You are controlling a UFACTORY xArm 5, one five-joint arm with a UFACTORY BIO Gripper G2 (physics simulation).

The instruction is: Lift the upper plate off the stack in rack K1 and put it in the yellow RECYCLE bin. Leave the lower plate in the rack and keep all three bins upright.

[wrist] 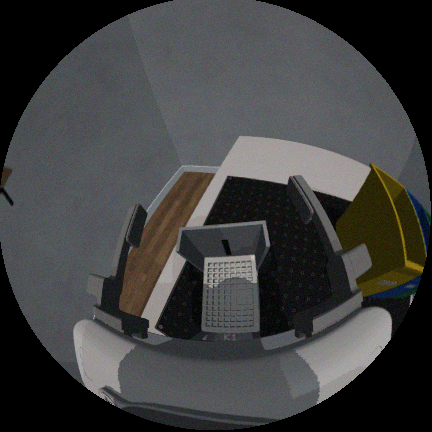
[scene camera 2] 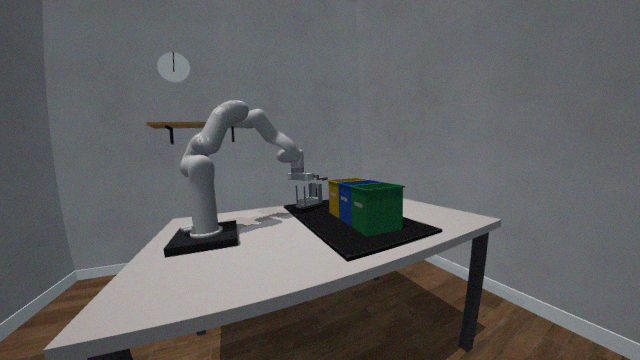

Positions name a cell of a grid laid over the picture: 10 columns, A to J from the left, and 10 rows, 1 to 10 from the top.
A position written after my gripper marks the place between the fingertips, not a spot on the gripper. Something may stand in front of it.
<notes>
I see my gripper (wrist: E5), a green bin (scene camera 2: F6) and a plate (wrist: F7).
</notes>
